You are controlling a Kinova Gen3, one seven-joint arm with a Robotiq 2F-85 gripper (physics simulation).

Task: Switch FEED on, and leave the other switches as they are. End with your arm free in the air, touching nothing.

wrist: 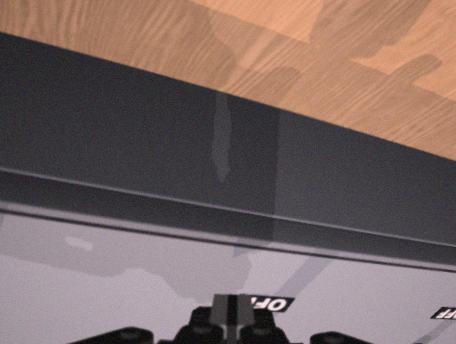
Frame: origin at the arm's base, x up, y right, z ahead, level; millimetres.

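Seen in the pictures: gripper, fingertip midpoint: (pixel 232 320).
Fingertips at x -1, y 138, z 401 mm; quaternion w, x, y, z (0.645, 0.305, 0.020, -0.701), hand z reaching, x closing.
Pixels of each thing's middle, then the offset from my fingertips to it. "spot": a spot on its surface instead. Level surfaces: height alone.
- light grey switch panel, body centre: (pixel 256 313) dz +122, dx -18, dy -81 mm
- OFF label, surface spot: (pixel 276 304) spot: dz +12, dx -9, dy -27 mm
- wooden table top, surface height: dx -86 mm
My gripper (pixel 232 320) is shut, with nothing between its fingertips, at the bottom middle of the wrist view. It is over the light grey switch panel (pixel 125 250) and covers part of an OFF label (pixel 276 304). Another OFF label (pixel 445 313) shows at the right edge, partly cut off. The FEED switch, its name label and the other switches do not show in this view, so their positions cannot be told. Whether the fingertips touch anything is hard to tell.
The panel's dark raised edge (pixel 125 202) crosses the view, tilted down to the right. Beyond it is the dark side of the box (pixel 100 115), and then the wooden table top (pixel 125 30). Shadows fall on the panel, the box side and the wood.
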